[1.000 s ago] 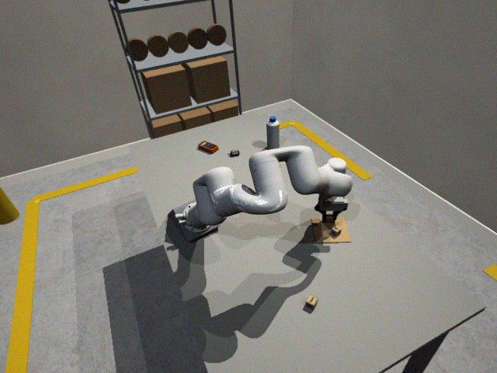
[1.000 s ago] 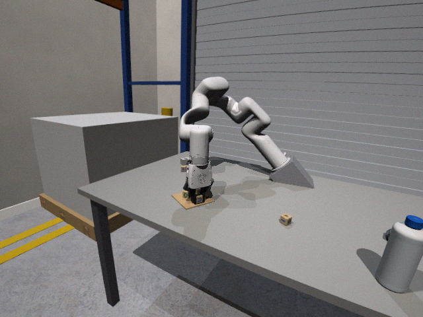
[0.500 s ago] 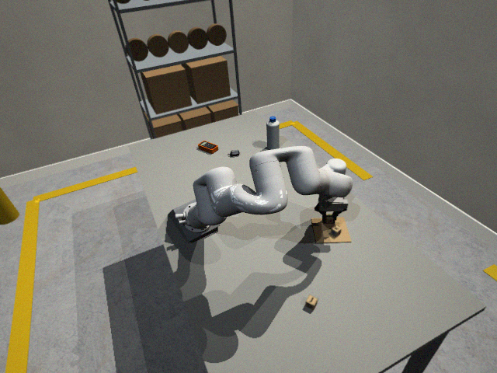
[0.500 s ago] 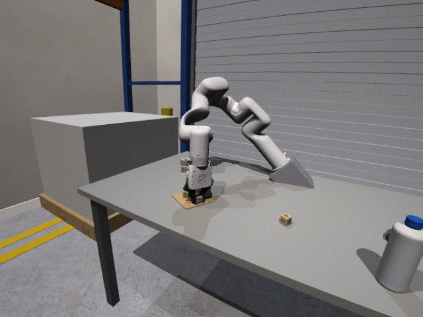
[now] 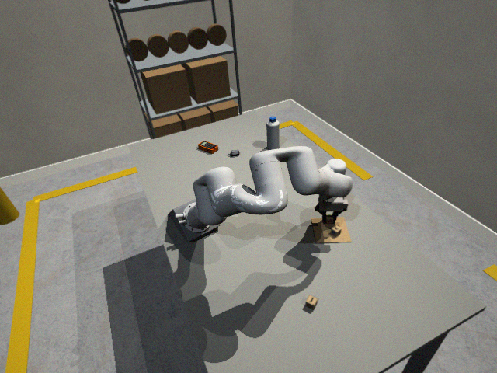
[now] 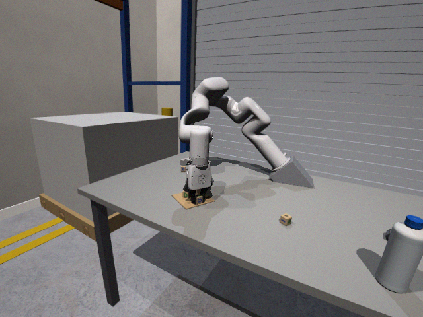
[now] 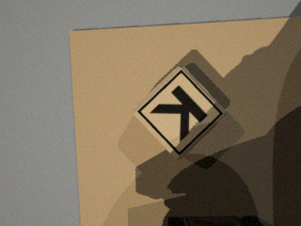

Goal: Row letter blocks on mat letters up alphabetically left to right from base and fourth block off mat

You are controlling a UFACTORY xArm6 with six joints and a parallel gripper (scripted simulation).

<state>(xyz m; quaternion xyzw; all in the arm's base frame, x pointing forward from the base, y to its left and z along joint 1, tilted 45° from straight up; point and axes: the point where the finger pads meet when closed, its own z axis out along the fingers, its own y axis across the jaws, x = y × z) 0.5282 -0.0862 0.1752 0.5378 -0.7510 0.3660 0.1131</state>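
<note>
Now: the mat 40 mm to the right of my hand, 20 mm below it and 20 mm behind it. Also, from my hand: orange meter (810 mm to the left, 320 mm behind, 10 mm below); white bottle (660 mm to the left, 70 mm above, 30 mm ahead); dark object (680 mm to the left, 210 mm behind, 10 mm below).
</note>
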